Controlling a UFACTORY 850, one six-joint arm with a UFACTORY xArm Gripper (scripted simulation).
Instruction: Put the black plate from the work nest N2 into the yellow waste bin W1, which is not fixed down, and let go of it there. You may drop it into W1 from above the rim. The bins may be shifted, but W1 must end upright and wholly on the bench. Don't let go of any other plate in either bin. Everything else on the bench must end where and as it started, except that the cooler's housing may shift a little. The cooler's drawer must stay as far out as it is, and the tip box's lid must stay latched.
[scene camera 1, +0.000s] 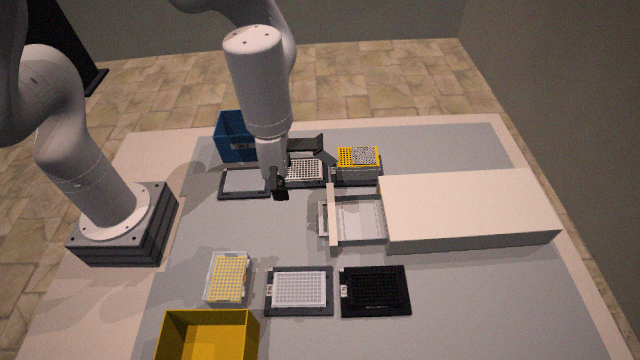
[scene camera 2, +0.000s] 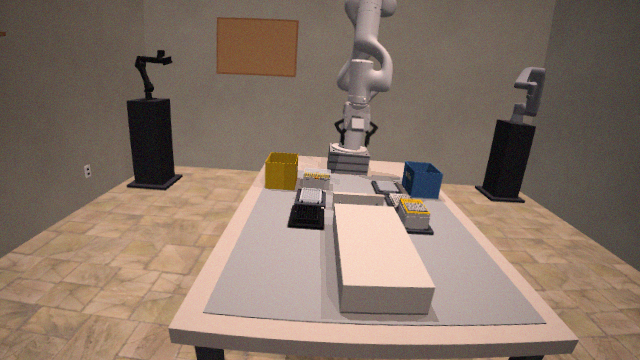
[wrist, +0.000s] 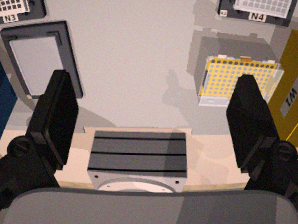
Labels:
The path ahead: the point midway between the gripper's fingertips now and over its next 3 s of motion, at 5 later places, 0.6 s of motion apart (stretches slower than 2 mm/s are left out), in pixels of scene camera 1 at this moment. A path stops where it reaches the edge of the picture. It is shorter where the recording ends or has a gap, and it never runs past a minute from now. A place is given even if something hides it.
The gripper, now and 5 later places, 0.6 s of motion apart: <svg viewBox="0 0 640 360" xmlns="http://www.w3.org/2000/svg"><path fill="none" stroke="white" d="M283 182L309 204L337 229L367 255L380 266L378 271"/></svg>

